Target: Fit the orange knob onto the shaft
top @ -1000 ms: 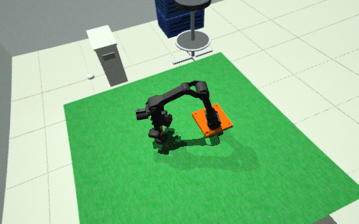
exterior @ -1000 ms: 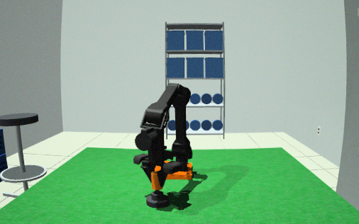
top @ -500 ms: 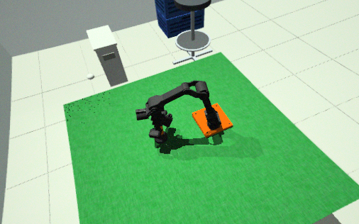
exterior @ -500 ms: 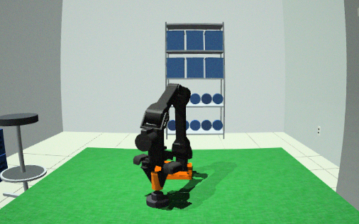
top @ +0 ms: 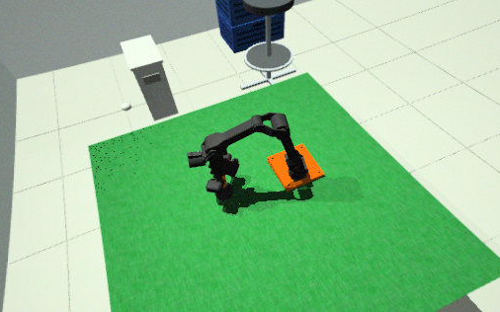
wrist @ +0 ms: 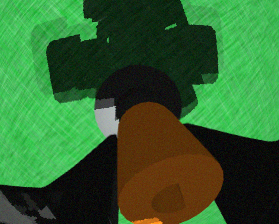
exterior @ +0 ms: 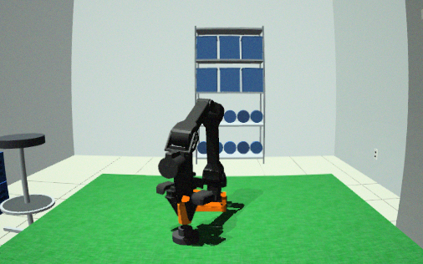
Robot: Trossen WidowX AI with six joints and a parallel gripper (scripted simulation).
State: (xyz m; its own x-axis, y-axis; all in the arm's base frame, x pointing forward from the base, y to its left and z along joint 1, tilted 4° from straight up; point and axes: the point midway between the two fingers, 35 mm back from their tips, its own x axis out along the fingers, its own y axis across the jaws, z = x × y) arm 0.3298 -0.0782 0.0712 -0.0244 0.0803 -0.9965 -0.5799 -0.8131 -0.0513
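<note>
My gripper tip is now 20 mm below the orange knob. Also, from my gripper tip: dark round pedestal (40 mm below).
</note>
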